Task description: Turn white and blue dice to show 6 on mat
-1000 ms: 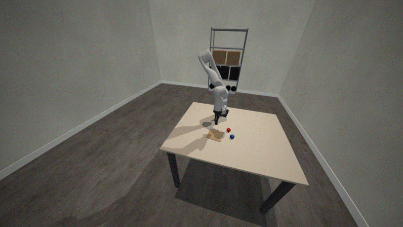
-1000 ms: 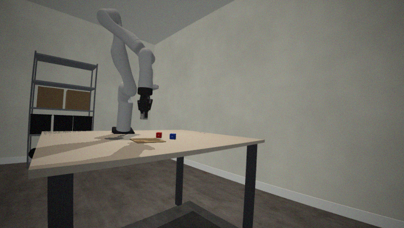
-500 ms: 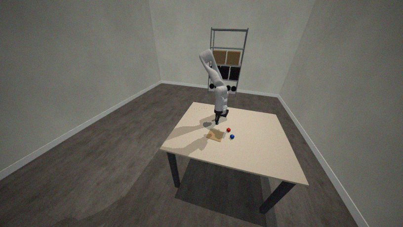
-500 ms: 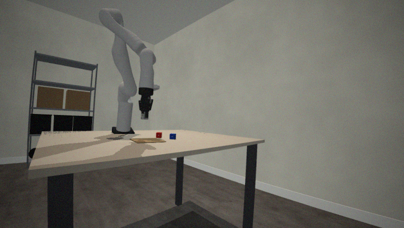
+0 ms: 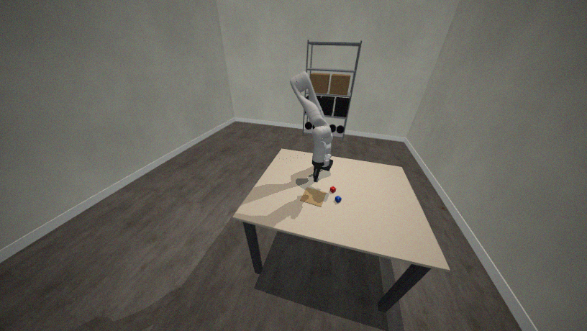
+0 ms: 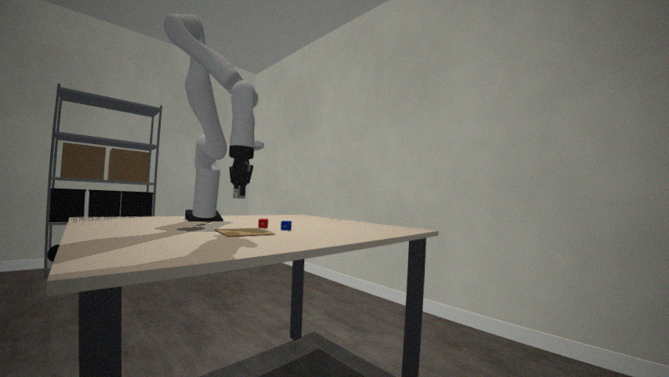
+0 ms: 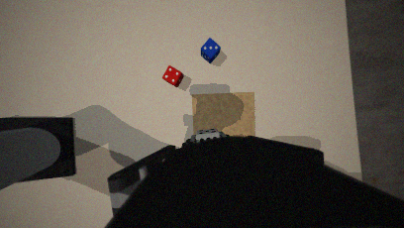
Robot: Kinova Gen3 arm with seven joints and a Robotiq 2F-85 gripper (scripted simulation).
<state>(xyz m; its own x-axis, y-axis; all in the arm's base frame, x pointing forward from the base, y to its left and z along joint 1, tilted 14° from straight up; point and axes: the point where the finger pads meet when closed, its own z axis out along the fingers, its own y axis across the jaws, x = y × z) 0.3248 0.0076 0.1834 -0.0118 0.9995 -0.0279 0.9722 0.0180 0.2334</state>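
Now: the tan mat 120 mm below my hand and 40 mm ahead of it. Round my hand: white die 10 mm below; then blue die 160 mm to the left, 110 mm below, 30 mm ahead; then red die 120 mm to the left, 110 mm below, 60 mm behind.
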